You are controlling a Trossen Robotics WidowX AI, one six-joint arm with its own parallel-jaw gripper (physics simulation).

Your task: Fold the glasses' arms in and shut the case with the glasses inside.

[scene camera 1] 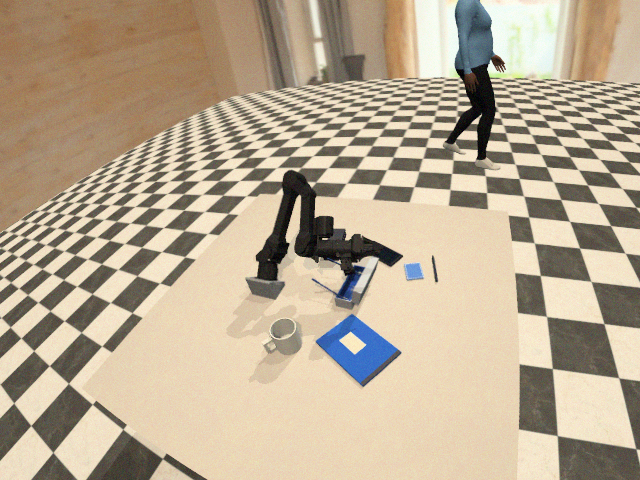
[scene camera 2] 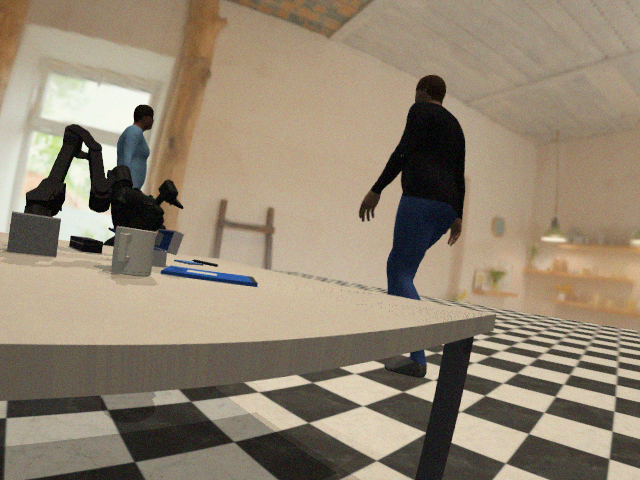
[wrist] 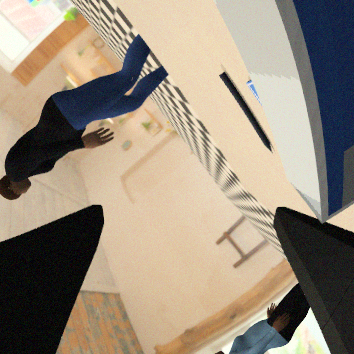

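Where they show: gripper, between the fingertips: (scene camera 1: 381, 250) (scene camera 2: 173, 217) (wrist: 190, 215); arm's base, origin of its link: (scene camera 1: 266, 279) (scene camera 2: 35, 232).
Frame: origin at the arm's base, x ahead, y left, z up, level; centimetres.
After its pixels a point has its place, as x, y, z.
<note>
The grey case with a dark blue lining (scene camera 1: 343, 301) @[30.1, -3.1, -1.2] (scene camera 2: 159, 257) @[30.8, -3.1, -2.2] lies open on the table. Its lid (scene camera 1: 368, 276) @[36.9, 3.7, 4.5] (scene camera 2: 176, 242) @[34.8, -3.5, 2.1] (wrist: 287, 95) @[35.8, 7.6, 4.9] stands tilted up on the side away from the arm's base. The blue glasses sit in the case; one thin glasses arm (scene camera 1: 324, 286) sticks out towards the robot's base, unfolded. Part of the other shows behind the robot's forearm. My gripper (scene camera 1: 366, 259) (scene camera 2: 172, 217) @[39.5, 11.9, 8.9] (wrist: 190, 215) @[39.5, 11.9, 8.9] is open and empty, low over the case beside the lid's upper edge. The robot's wrist hides part of the case and glasses.
A mug (scene camera 1: 288, 338) @[21.2, -23.6, 3.6] (scene camera 2: 135, 253) @[17.4, -25.0, -0.4] and a blue book (scene camera 1: 374, 351) @[43.8, -17.6, -3.8] (scene camera 2: 206, 276) @[34.4, -22.9, -3.8] lie nearer scene camera 1. A dark flat thing (scene camera 1: 390, 255) @[39.6, 24.1, -3.8], a blue card (scene camera 1: 413, 271) @[49.3, 17.2, -4.1] and a pen (scene camera 1: 434, 269) @[56.6, 19.0, -3.7] (wrist: 246, 111) @[56.3, 19.6, -3.9] lie beyond the lid. A dark box (scene camera 2: 86, 243) @[15.5, 18.5, -2.1] is behind the arm.
</note>
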